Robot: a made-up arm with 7 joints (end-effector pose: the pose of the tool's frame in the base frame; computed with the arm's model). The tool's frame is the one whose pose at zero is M. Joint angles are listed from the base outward.
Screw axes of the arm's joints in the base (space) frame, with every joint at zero. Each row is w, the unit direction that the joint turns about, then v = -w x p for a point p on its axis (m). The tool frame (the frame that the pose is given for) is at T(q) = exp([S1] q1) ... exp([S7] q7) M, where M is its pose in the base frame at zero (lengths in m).
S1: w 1 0 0 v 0 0.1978 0
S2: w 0 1 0 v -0.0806 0 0.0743
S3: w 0 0 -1 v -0.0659 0.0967 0
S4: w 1 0 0 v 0 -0.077 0.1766
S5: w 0 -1 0 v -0.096 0 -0.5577
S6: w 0 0 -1 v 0.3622 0.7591 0
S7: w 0 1 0 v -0.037 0 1.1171
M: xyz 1.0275 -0.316 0.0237 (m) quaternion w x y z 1 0 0 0
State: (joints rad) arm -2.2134 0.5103 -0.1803 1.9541 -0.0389 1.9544 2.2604
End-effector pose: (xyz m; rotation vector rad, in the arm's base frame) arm 0.2343 -0.8482 0.8709 2.3189 0.6806 -1.1860
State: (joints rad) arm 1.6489 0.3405 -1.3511 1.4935 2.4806 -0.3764 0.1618
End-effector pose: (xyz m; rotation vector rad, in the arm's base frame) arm 0.3946 0.4306 0.2490 2.5583 -0.0580 -1.2586
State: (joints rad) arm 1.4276 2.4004 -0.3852 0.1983 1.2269 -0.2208 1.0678
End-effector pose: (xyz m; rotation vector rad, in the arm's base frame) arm -0.1323 0.7189 -0.0642 1.2536 1.7392 1.7648
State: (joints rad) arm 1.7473 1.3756 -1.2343 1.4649 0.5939 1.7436 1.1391
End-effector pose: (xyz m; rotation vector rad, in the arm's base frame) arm -0.3998 0.8612 0.7159 0.3933 -2.0461 -0.8935
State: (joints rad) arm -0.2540 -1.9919 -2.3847 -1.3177 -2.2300 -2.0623 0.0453
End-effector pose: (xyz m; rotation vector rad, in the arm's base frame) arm 0.3229 0.6337 -0.1154 -1.8702 0.4258 -0.0622
